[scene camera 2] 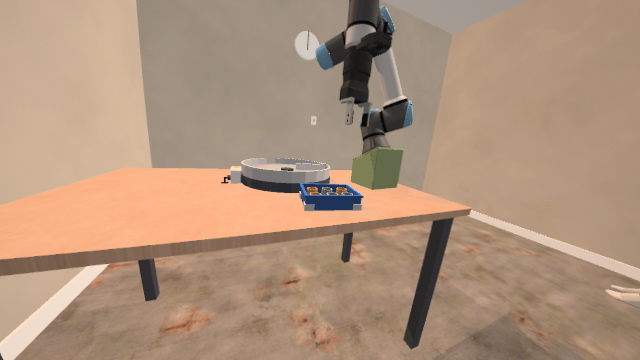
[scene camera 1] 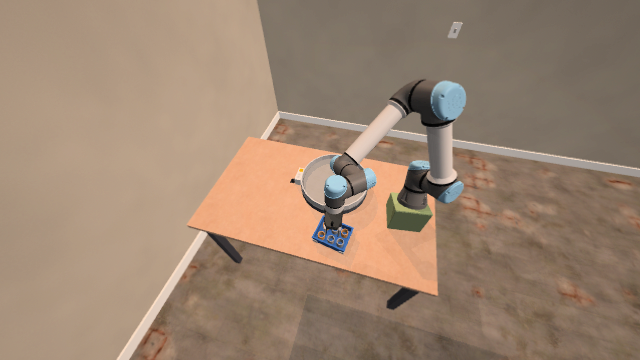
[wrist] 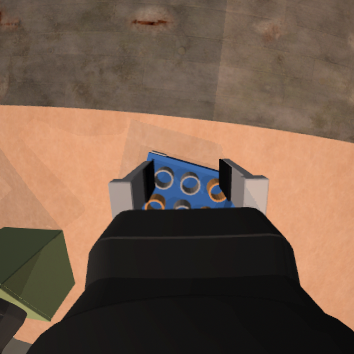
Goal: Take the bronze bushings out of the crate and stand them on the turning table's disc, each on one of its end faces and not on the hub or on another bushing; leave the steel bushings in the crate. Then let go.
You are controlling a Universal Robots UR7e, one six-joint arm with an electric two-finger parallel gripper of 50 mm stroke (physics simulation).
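Places are measured from the arm's base along level axes (x left, y ahead, z down), in millimetres.
Where they show: gripper, fingertip midpoint: (scene camera 2: 356, 125) (scene camera 1: 332, 233) (wrist: 186, 172); arm's base, origin of the base link: (scene camera 2: 376, 154) (scene camera 1: 411, 201).
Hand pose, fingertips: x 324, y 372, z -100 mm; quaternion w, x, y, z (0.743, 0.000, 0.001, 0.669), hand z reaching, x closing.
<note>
Things, the pixels of their top centre, and the offset from my fingertips. "pt": a spot on its surface instead.
- blue crate, middle of its top: (wrist: 186, 202) (scene camera 2: 329, 189) (scene camera 1: 333, 232) dx -103, dy +11, dz +209 mm
- steel bushing, middle of its top: (wrist: 181, 214) dx -132, dy +5, dz +216 mm
- white box, surface spot: (scene camera 2: 235, 174) pt dx -404, dy +308, dz +219 mm
The blue crate (scene camera 1: 327, 245) (scene camera 2: 332, 203) (wrist: 175, 166) stands near the table's front edge. It holds upright bushings in two rows. A bronze bushing (wrist: 210, 191) is at the right of the far row in the wrist view, beside two steel bushings (wrist: 164, 188) (wrist: 190, 193). Another bronze bushing (wrist: 155, 198) is at the left of the near row; a steel bushing (wrist: 182, 201) and a sliver of a third bronze one show beside it, mostly hidden by the gripper body. My gripper (scene camera 1: 333, 233) (scene camera 2: 358, 124) (wrist: 186, 172) is open and empty, high above the crate. The turning table (scene camera 1: 306, 200) (scene camera 2: 280, 173) stands behind.
The arm hides part of the turning table's disc in scene view 1. Its dark hub (scene camera 2: 287, 169) shows over the rim. A white box (scene camera 1: 299, 175) (scene camera 2: 235, 174) sits at its left side. The green base block (scene camera 1: 407, 220) (scene camera 2: 387, 168) (wrist: 45, 270) stands at the right. A hand (scene camera 2: 625, 294) shows at the right edge.
</note>
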